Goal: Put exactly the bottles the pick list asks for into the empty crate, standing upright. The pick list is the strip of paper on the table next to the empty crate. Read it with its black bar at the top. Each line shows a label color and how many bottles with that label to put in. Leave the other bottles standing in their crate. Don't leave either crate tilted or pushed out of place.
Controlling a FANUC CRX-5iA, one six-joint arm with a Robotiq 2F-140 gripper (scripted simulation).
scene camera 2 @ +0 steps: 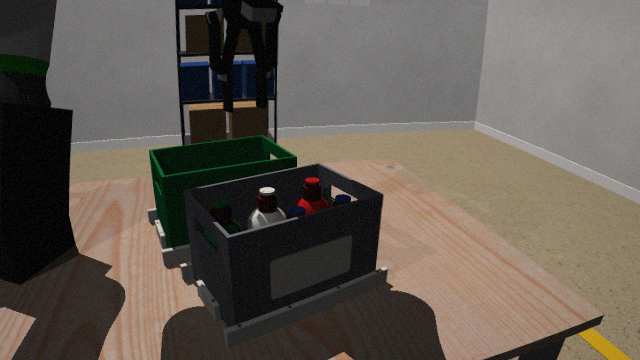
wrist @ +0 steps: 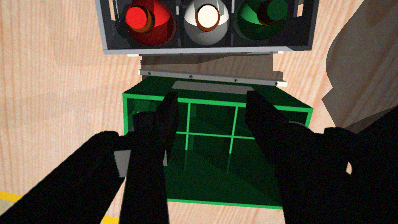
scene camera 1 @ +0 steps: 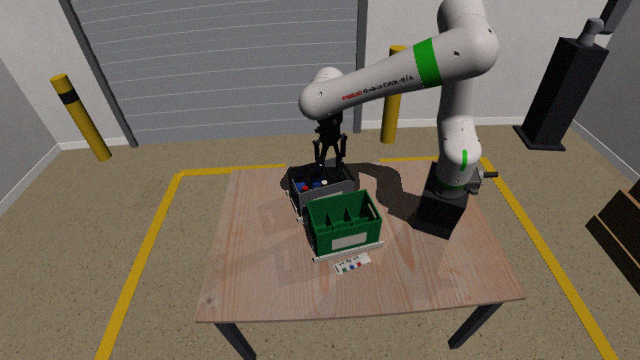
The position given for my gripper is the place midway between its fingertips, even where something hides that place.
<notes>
I see my gripper (scene camera 2: pixel 245 109), a green-label bottle (scene camera 2: pixel 221 212), a red-label bottle (scene camera 2: pixel 311 200), a white-label bottle (scene camera 2: pixel 267 212), a green crate (scene camera 2: pixel 169 200) and a dark grey crate (scene camera 2: pixel 254 272).
The green crate shows as well in the wrist view (wrist: pixel 223 165) and in scene camera 1 (scene camera 1: pixel 333 230). The dark grey crate shows as well in scene camera 1 (scene camera 1: pixel 331 175). My gripper also shows in the wrist view (wrist: pixel 212 106) and in scene camera 1 (scene camera 1: pixel 330 172).
</notes>
